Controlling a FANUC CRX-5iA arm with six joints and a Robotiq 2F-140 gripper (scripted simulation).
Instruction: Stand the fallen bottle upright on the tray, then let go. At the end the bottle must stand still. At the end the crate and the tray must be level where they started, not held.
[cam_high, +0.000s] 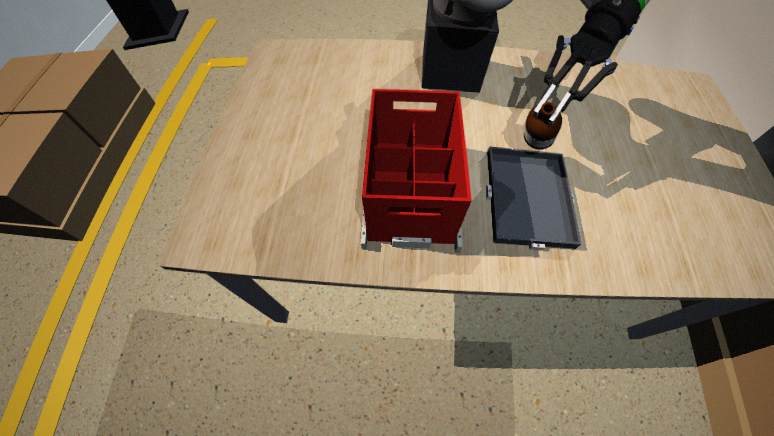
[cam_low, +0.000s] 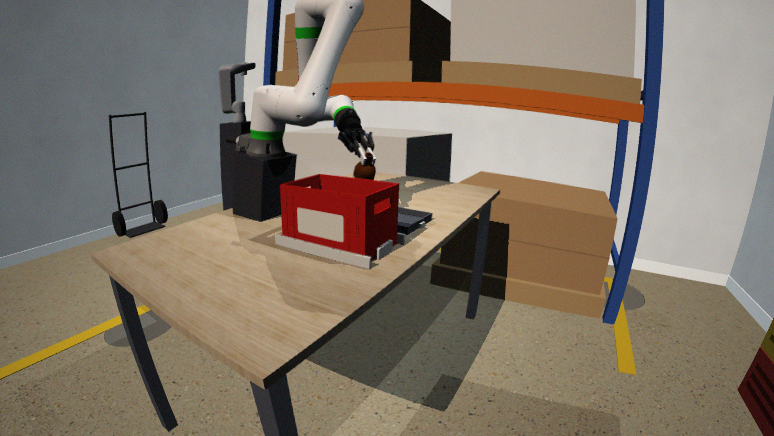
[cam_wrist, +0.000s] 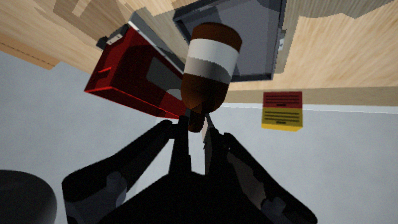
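My hand is 60 mm above the brown bottle, 10 mm to the right of it and 10 mm past it. The rest, counted from my hand: dark grey tray 200 mm below, 80 mm ahead; red crate 270 mm to the right, 130 mm below, 30 mm ahead.
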